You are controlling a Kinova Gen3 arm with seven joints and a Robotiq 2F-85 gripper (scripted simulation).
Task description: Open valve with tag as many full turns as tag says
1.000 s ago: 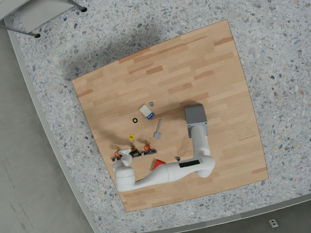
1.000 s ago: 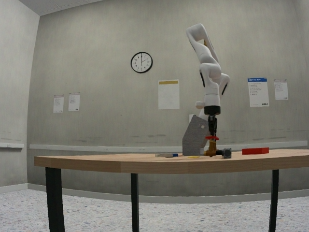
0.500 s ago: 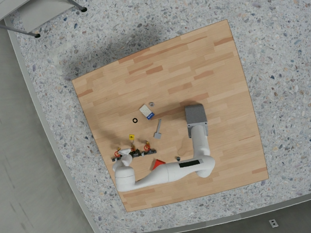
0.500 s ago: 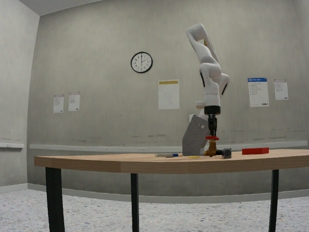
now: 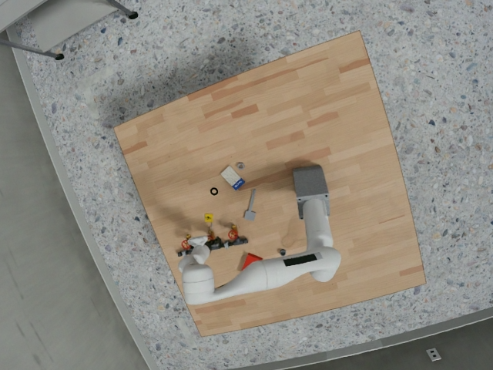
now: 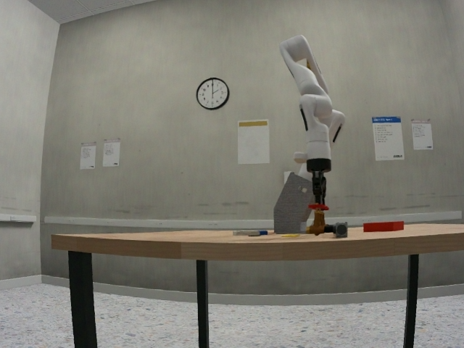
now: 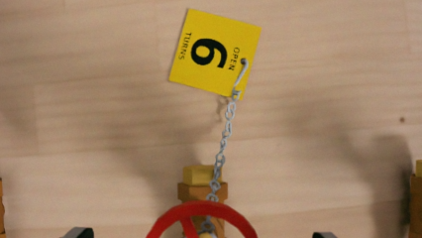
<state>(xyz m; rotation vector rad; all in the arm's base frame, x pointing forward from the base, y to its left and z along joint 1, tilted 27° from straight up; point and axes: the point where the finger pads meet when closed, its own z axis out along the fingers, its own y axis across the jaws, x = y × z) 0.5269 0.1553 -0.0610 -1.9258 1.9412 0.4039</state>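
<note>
Now: hand 1 cm past the yellow tag, 9 cm to the left of it and 8 cm above it. The rest, counted from my hand: red block (16 cm behind, 20 cm to the left, 7 cm below); grey scraper (23 cm behind, 10 cm to the right, 8 cm below); blue box (17 cm behind, 27 cm to the right, 7 cm below).
</note>
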